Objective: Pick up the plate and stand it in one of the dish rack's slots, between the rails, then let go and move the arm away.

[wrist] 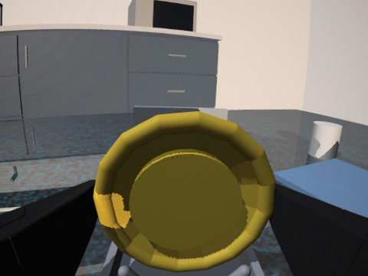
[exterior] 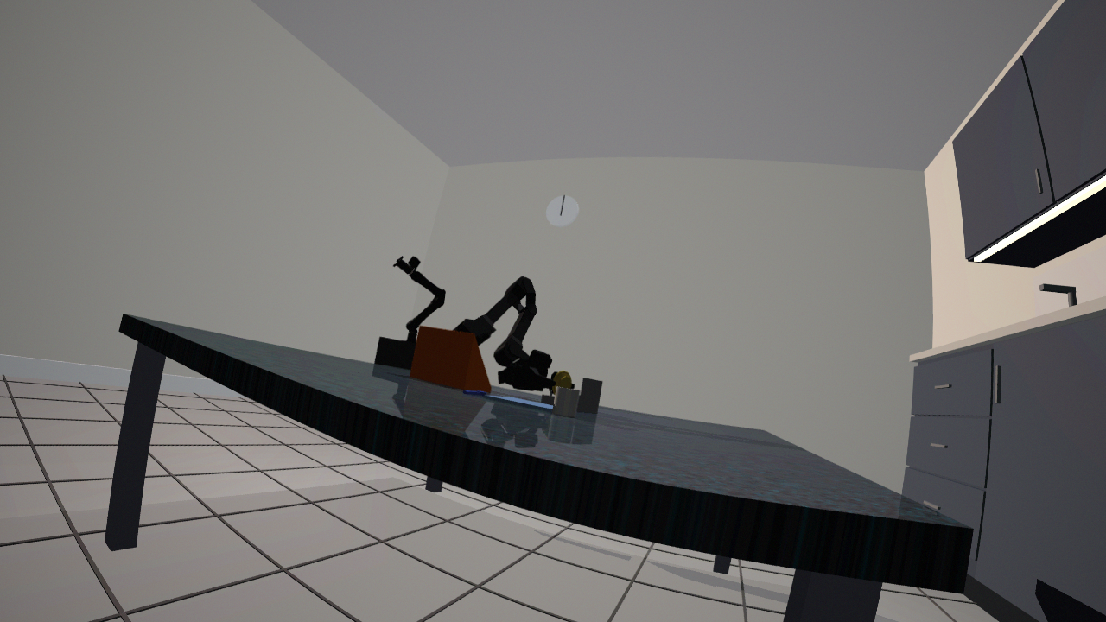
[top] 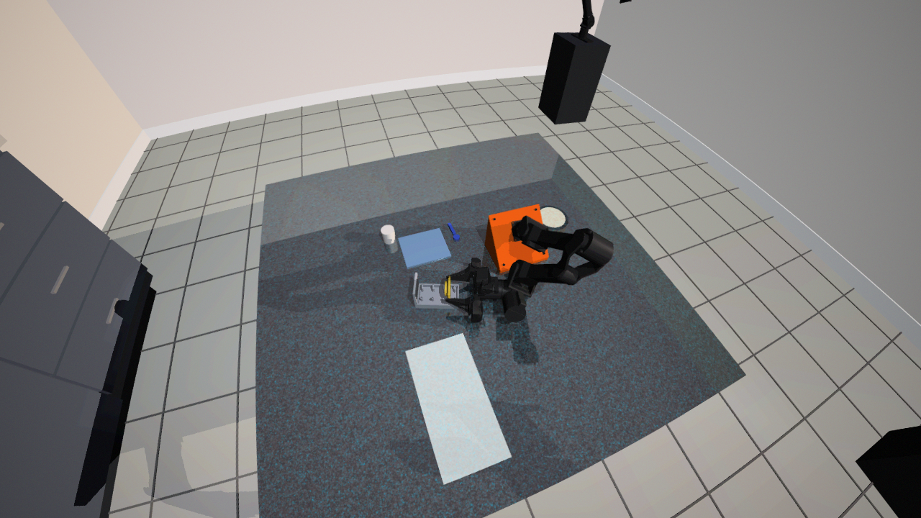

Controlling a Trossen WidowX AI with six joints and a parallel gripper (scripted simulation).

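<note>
The yellow plate lies 1 cm behind my gripper tip. The rest, counted from my gripper tip: blue spoon (10 cm behind, 24 cm to the right, 5 cm below); then blue mat (2 cm ahead, 21 cm to the right, 5 cm below); then grey dish rack (2 cm ahead, 1 cm to the right, 3 cm below).
</note>
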